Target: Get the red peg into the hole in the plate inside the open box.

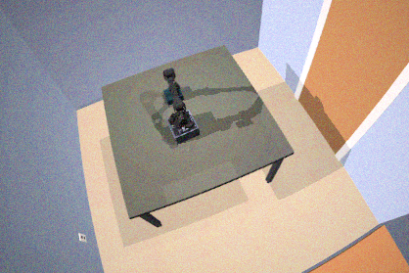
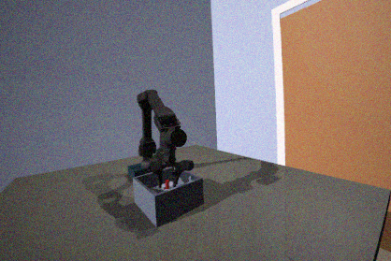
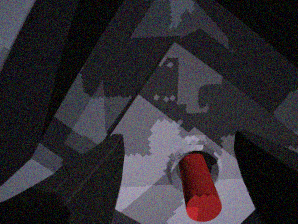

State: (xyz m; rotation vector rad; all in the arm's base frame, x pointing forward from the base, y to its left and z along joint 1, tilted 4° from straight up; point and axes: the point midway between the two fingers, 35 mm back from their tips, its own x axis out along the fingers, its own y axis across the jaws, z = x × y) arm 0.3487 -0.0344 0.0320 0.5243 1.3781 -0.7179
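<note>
The red peg lies 20 mm below my gripper tip, 20 mm behind it and 10 mm to the left of it. Also, from my gripper tip: plate (20 mm below, 20 mm behind, 10 mm to the left); grey box (40 mm below, 20 mm behind, 10 mm to the left).
</note>
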